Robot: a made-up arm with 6 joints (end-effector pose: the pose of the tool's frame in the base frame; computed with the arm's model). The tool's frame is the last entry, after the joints. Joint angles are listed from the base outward.
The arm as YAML. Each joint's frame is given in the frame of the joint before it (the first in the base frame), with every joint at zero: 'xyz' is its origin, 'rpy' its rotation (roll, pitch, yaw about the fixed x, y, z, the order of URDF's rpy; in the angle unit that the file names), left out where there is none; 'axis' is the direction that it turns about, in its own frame. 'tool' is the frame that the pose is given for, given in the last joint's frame.
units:
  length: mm
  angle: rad
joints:
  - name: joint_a
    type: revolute
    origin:
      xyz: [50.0, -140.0, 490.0]
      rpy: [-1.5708, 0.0, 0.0]
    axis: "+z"
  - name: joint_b
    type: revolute
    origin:
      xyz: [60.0, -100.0, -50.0]
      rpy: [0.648, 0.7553, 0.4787]
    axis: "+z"
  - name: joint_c
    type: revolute
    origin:
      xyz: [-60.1, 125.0, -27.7]
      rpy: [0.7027, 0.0, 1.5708]
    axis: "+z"
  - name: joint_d
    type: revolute
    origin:
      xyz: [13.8, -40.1, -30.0]
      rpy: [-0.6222, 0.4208, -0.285]
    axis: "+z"
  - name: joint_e
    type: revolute
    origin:
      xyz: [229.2, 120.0, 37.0]
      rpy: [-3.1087, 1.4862, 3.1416]
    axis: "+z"
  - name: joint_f
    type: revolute
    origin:
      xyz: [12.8, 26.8, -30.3]
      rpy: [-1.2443, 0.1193, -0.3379]
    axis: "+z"
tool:
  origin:
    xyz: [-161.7, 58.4, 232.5]
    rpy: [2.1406, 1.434, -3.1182]
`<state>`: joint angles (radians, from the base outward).
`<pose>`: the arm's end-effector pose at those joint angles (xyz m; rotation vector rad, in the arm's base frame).
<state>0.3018 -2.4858 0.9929 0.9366 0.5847 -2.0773</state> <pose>-0.0757 -0.0926 0.3151 1.7380 -1.3743 0.3110</pose>
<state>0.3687 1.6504 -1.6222 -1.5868 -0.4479 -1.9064</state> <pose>0.0506 -0.5496 0.5527 1.3776 0.9987 1.5139</pose>
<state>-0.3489 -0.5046 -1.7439 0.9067 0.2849 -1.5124</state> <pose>0.2328 0.0394 0.1358 0.1211 -1.7012 -0.5205</pose>
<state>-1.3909 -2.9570 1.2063 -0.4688 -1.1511 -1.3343</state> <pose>-0.0429 -0.6410 0.5250 -1.1498 -1.2951 0.6026</pose>
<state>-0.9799 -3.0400 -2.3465 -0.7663 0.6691 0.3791</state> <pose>-0.0056 -0.0798 0.1839 0.3846 -1.3991 0.5635</pose>
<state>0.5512 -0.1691 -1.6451 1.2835 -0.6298 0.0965</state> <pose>-0.1679 0.2522 0.3418 -0.3452 0.7643 -0.7053</pose>
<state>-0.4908 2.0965 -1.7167 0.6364 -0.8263 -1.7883</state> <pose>-0.1704 -0.5063 0.7941 2.1178 1.6296 -0.0015</pose>
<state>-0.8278 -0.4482 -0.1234 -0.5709 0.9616 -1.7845</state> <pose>0.3634 0.0310 0.1494 0.5872 -2.4865 0.6240</pose>
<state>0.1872 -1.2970 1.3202 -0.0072 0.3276 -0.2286</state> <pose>-0.0360 0.1912 0.3171 0.8258 -0.5030 -0.4078</pose>
